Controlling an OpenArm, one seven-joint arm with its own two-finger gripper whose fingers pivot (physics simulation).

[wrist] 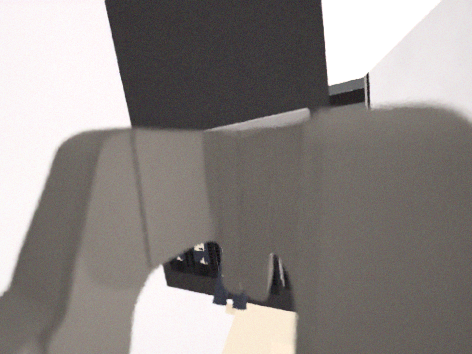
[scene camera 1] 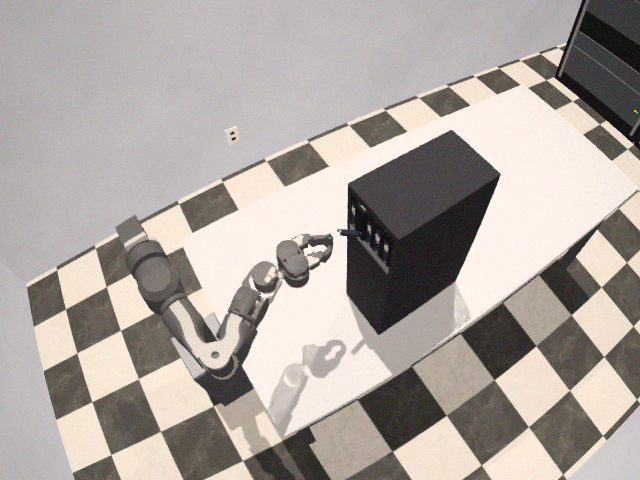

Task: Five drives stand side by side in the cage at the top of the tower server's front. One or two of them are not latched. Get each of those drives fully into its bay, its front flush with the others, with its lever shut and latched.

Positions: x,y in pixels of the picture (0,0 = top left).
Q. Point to a drive cage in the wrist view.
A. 291,117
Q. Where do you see an arm base block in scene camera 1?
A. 226,391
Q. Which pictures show my gripper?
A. The wrist view and scene camera 1: all of them.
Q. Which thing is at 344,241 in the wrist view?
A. My gripper.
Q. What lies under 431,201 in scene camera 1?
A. A black tower server.
